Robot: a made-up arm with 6 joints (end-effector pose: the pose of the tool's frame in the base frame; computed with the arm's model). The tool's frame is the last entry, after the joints.
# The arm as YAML. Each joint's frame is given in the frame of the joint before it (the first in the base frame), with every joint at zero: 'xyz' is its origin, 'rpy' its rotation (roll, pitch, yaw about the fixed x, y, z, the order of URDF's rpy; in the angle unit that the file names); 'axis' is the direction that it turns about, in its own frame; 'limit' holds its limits. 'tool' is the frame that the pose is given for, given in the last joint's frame.
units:
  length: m
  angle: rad
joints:
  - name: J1
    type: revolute
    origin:
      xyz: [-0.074, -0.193, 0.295]
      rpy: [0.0, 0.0, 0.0]
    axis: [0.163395, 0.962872, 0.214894]
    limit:
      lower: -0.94
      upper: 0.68
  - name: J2
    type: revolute
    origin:
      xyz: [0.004, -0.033, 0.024]
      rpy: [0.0, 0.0, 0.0]
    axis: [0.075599, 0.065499, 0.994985]
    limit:
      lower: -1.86
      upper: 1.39
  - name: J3
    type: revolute
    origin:
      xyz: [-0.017, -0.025, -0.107]
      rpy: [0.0, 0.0, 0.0]
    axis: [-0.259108, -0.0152, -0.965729]
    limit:
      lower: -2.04
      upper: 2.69
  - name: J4
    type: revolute
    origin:
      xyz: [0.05, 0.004, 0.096]
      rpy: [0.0, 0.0, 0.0]
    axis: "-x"
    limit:
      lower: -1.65
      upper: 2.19
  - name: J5
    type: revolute
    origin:
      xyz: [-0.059, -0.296, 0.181]
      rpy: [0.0, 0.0, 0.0]
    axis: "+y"
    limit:
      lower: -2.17
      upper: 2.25
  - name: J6
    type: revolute
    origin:
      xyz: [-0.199, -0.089, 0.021]
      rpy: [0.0, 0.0, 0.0]
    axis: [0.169, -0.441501, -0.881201]
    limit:
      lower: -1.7
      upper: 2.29
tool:
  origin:
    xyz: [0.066, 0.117, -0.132]
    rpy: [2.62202, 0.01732, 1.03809]
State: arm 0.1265 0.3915 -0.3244 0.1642 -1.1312 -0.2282
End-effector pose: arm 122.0 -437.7 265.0 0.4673 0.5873 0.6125 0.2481
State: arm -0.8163 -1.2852 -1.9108 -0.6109 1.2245 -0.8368
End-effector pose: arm -185.7 -770.8 366.7 -0.2061 -0.9736 0.0983 0.0026
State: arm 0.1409 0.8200 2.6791 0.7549 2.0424 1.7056
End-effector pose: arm -49.0 14.6 753.1 0.0068 -0.6300 -0.7702 0.0993
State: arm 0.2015 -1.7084 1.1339 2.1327 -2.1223 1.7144
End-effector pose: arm 191.0 -588.6 525.2 0.6145 0.0573 -0.0793 0.7828
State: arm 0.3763 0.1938 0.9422 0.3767 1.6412 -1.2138
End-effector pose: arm 24.1 -163.2 905.4 -0.5222 -0.2812 0.4462 0.6702
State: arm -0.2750 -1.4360 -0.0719 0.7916 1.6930 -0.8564
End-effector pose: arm -130.8 1.4 818.7 -0.7800 -0.0032 0.1776 0.6000
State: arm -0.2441 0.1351 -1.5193 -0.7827 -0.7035 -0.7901
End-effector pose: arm 62.8 -346.3 18.2 -0.0826 -0.8143 -0.5127 0.2592
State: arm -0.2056 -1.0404 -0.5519 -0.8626 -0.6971 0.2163
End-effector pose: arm -176.8 -408.2 92.0 0.7544 -0.1712 0.6204 0.1289
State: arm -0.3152 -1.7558 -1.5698 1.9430 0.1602 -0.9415
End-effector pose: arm -463.3 55.6 358.1 0.5221 0.2567 -0.6453 0.4951
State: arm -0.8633 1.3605 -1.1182 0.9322 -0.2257 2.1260
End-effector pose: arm -108.8 -93.6 881.2 -0.4076 -0.4833 -0.7631 0.1342
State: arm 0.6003 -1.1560 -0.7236 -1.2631 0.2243 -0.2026
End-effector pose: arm -411.5 -322.7 216.4 -0.8483 -0.2489 -0.2340 0.4045
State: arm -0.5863 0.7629 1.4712 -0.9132 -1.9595 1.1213
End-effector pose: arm -262.3 -560.8 137.0 -0.1723 -0.6012 0.7744 0.0955
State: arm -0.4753 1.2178 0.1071 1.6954 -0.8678 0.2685
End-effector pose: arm -235.0 -180.2 541.0 -0.1966 0.4594 0.4930 0.7121
